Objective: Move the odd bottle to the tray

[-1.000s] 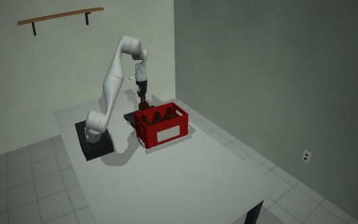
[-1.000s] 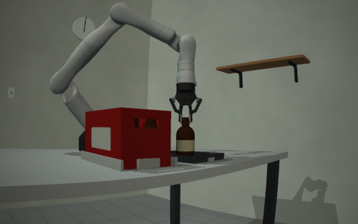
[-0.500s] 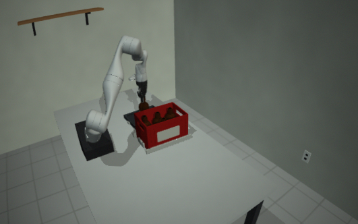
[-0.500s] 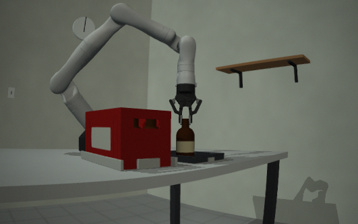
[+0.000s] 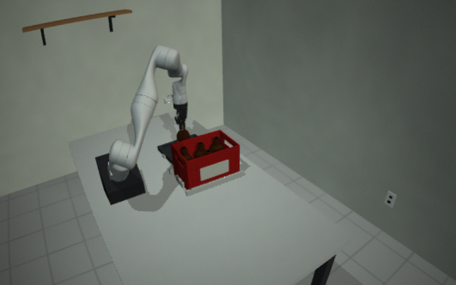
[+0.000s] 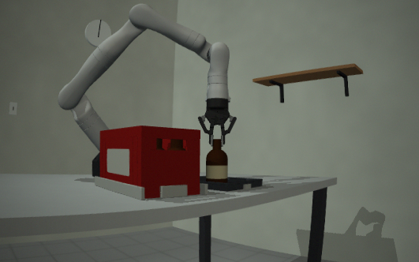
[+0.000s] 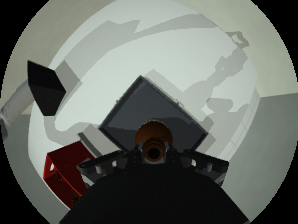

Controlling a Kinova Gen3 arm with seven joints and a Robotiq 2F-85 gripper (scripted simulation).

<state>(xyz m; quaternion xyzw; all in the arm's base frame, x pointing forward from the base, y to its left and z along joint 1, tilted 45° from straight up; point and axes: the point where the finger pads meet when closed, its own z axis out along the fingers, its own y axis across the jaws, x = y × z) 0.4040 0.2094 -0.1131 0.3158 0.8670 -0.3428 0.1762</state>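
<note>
Now: hand 140 mm above the dark tray. The rest, counted from my hand: red crate (280 mm to the right, 70 mm below, 10 mm ahead).
</note>
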